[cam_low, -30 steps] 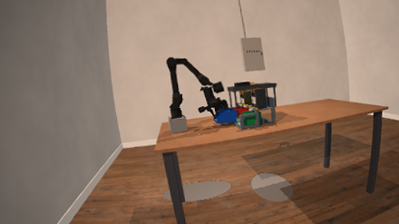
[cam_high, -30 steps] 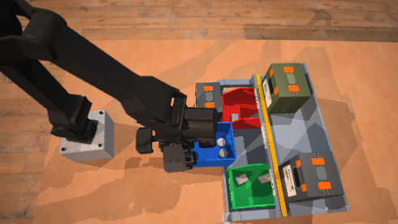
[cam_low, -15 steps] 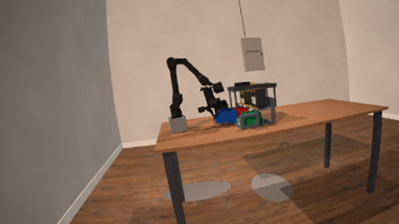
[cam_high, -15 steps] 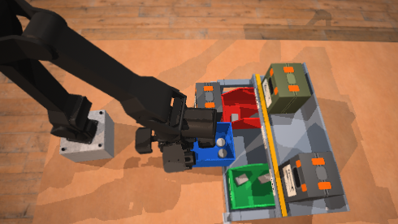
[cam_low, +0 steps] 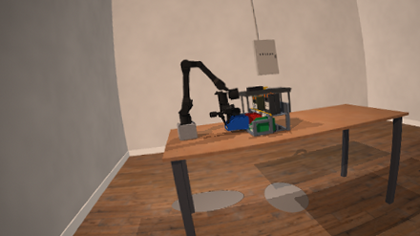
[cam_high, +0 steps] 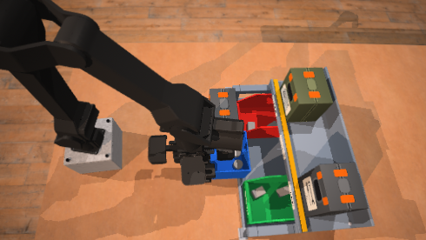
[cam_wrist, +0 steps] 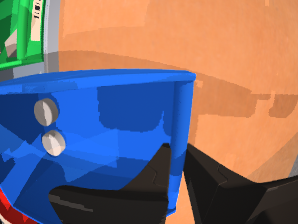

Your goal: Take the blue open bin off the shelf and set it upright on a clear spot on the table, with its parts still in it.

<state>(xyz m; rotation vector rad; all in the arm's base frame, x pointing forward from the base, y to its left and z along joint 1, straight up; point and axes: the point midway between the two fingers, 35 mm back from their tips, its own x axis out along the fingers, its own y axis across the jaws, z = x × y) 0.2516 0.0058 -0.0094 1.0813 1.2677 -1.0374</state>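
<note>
My hand is 6 cm short of the blue open bin, 1 cm to the right of it and 2 cm above it. Also, from my hand: red bin: 17 cm ahead, 15 cm to the left, 4 cm below; green bin: 21 cm ahead, 7 cm to the right, 4 cm below; yellow rail: 22 cm ahead, 4 cm to the left, 3 cm above.
</note>
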